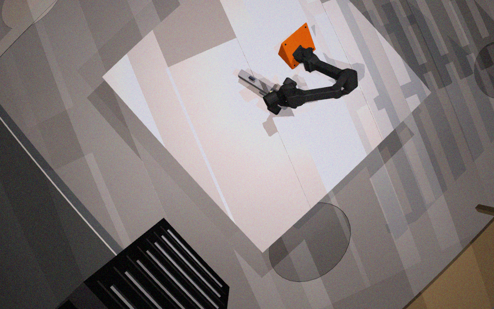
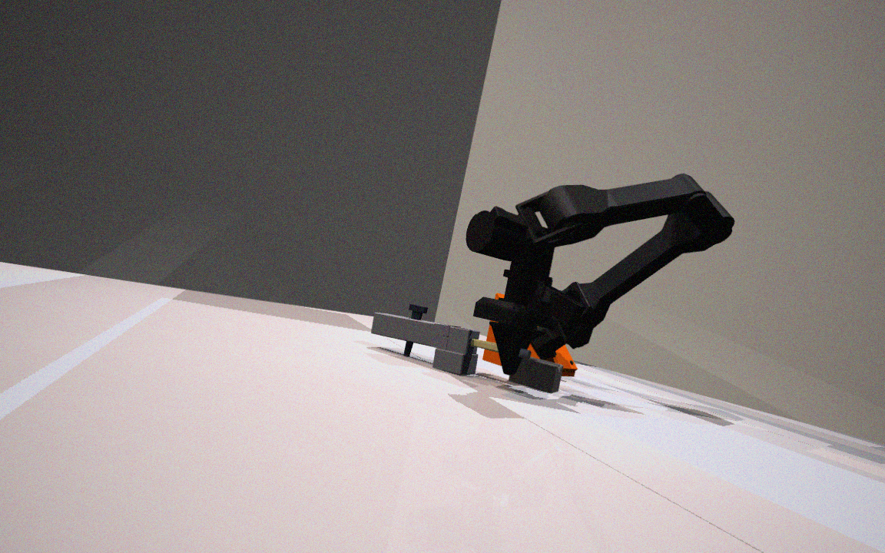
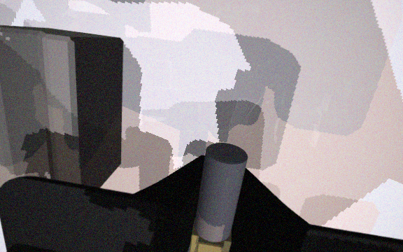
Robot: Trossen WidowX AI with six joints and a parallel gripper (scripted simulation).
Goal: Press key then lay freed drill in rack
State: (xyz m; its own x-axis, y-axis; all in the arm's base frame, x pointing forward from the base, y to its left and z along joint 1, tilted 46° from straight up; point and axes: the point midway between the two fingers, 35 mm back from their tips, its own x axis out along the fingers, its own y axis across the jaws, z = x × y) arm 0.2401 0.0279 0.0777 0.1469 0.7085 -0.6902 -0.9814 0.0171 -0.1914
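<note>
The drill lies 4 cm to the right of my gripper tip and 3 cm above it. Also, from my gripper tip: dark key (2 cm ahead, 17 cm to the right, 3 cm above); then long grey holder (2 cm ahead, 15 cm to the right, 2 cm above); then grey rack (8 cm behind, 1 cm to the left).
</note>
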